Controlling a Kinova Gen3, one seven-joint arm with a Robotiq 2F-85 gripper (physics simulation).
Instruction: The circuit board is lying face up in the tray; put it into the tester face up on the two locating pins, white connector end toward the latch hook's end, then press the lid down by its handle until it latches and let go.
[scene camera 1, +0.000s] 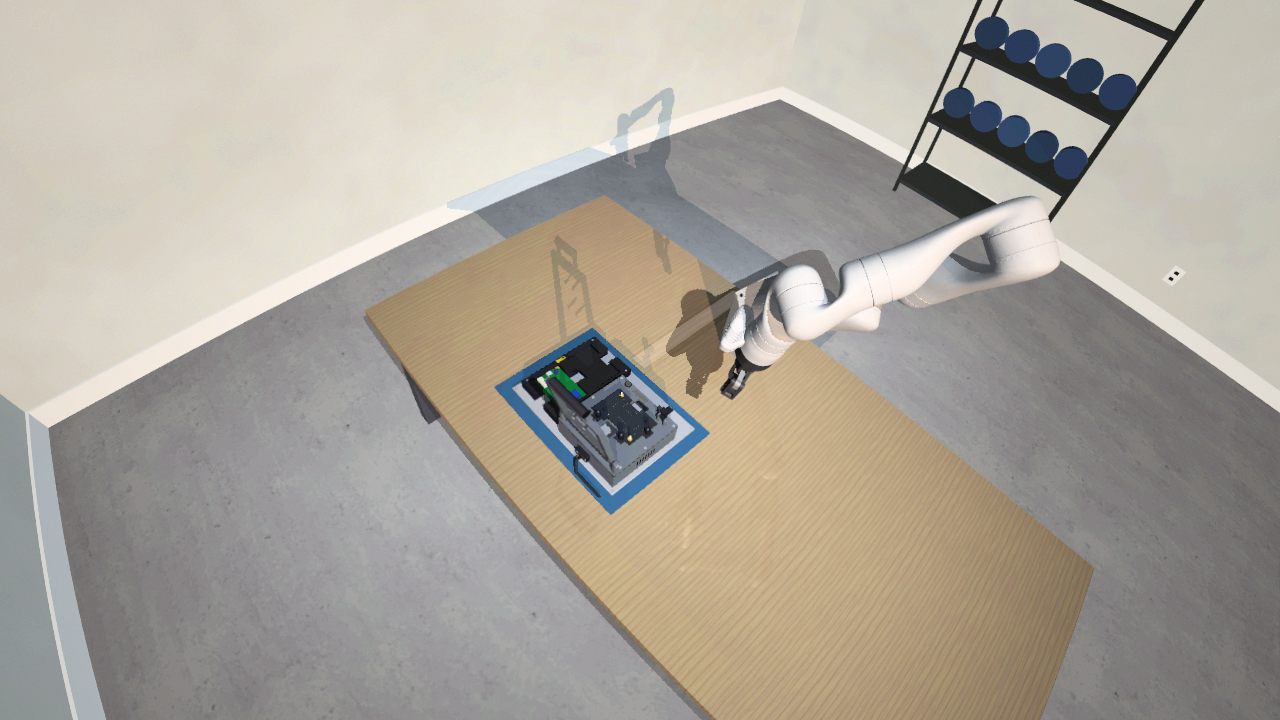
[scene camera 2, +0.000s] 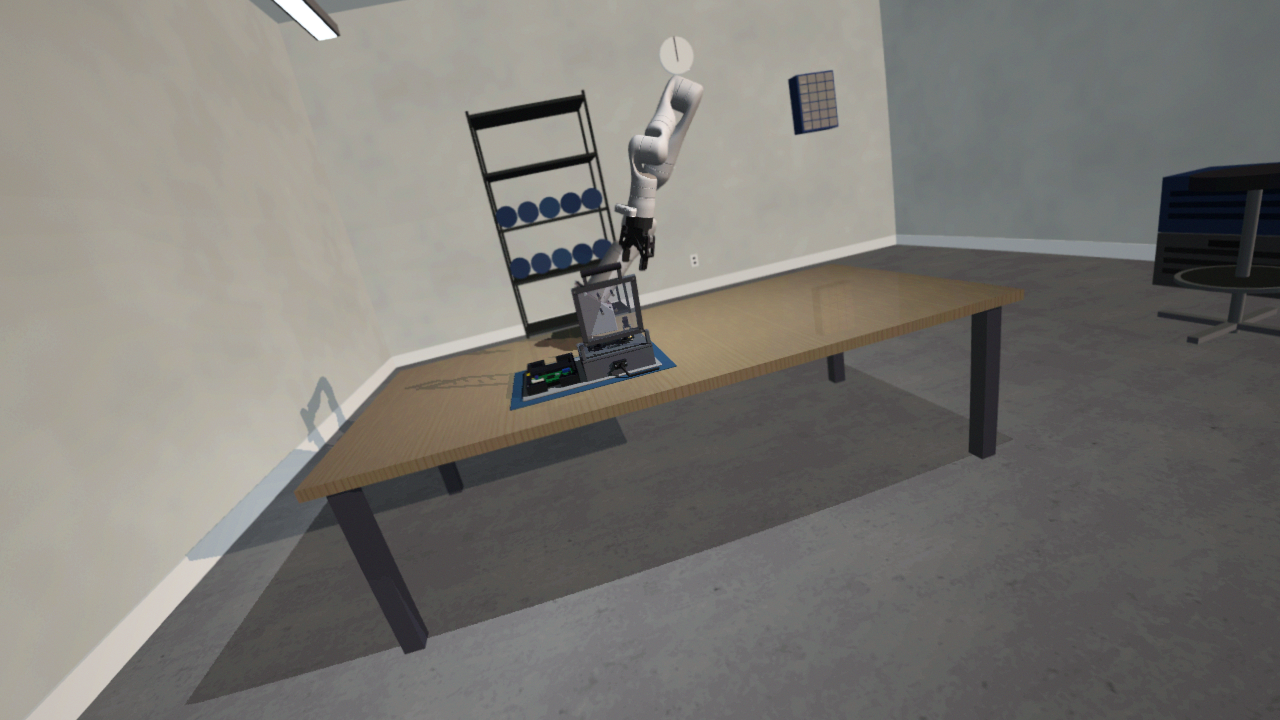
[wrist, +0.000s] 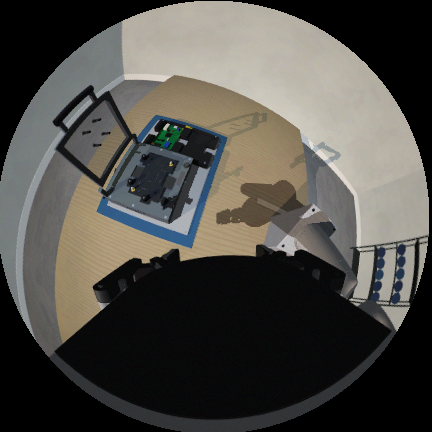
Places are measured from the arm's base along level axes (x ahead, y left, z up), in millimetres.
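Pixels of known places: gripper, fingertip midpoint: (scene camera 1: 734, 371) (scene camera 2: 633, 266); arm's base, origin of the base link: (wrist: 307, 236).
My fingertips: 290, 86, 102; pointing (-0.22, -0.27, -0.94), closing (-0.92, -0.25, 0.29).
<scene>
For each thing: its top centre in the pictures, then the offset to it from my fingertips, as dx, dy, dz. "*": a spot on its surface instead. Level surfaces: height alone.
- green circuit board, middle of its top: (scene camera 1: 560, 386) (scene camera 2: 551, 374) (wrist: 167, 134) +174, -312, -196
- black tray, surface spot: (scene camera 1: 592, 360) (wrist: 200, 142) * +61, -322, -206
- blue mat, its level: dz -222
- handle, middle of its top: (scene camera 1: 568, 394) (wrist: 71, 100) (scene camera 2: 600, 266) +293, -149, +52
- wooden table, its level: dz -224
The green circuit board (scene camera 1: 563, 382) (scene camera 2: 560, 369) (wrist: 169, 135) lies face up in the black tray (scene camera 1: 592, 360) (scene camera 2: 539, 372) (wrist: 203, 146) on the blue mat (scene camera 1: 617, 503) (scene camera 2: 527, 400) (wrist: 132, 219). The grey tester (scene camera 1: 626, 439) (scene camera 2: 617, 355) (wrist: 155, 177) stands beside the tray, and its bed holds no board. Its lid (scene camera 2: 609, 309) (wrist: 95, 137) stands open and upright, with the handle (wrist: 74, 105) at the top. My gripper (scene camera 1: 733, 386) (scene camera 2: 637, 252) (wrist: 217, 255) is open and empty. It hangs above the table, off the tester's side away from the lid.
The wooden table (scene camera 1: 850, 537) (scene camera 2: 805, 313) (wrist: 250, 160) carries only the mat set. My arm's grey base (wrist: 301, 229) stands at the table edge. A black shelf rack (scene camera 1: 949, 192) (scene camera 2: 527, 112) with blue discs stands by the wall behind.
</scene>
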